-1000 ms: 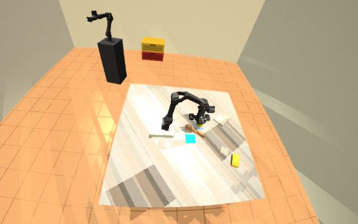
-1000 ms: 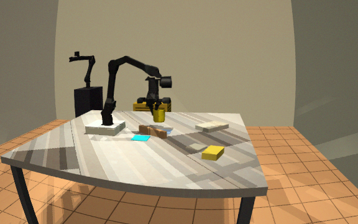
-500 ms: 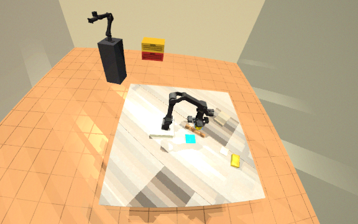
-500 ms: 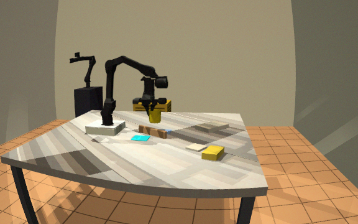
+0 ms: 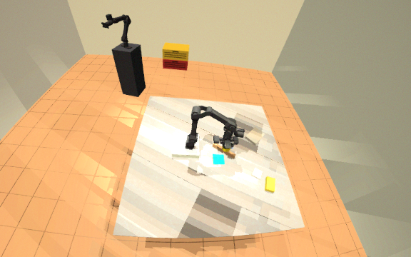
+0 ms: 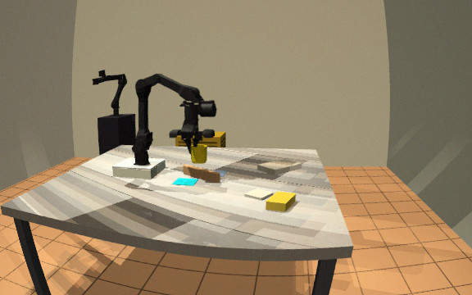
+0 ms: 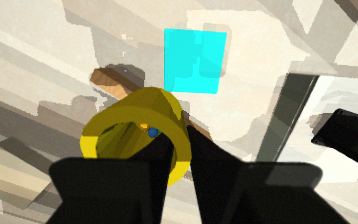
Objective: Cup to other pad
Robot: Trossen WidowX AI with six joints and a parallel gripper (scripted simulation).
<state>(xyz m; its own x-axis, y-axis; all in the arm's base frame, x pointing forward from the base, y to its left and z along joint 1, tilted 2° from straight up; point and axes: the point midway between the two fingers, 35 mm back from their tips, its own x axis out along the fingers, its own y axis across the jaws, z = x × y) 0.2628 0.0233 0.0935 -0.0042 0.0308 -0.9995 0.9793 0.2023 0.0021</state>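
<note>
My gripper tip is now 10 mm past the cyan pad, 60 mm to the left of it and 120 mm above it. Round my gripper tip: brown wooden block (20 mm ahead, 20 mm to the left, 100 mm below); then yellow cup (20 mm ahead, 10 mm to the left); then light blue pad (60 mm ahead, 110 mm to the left, 120 mm below).
</note>
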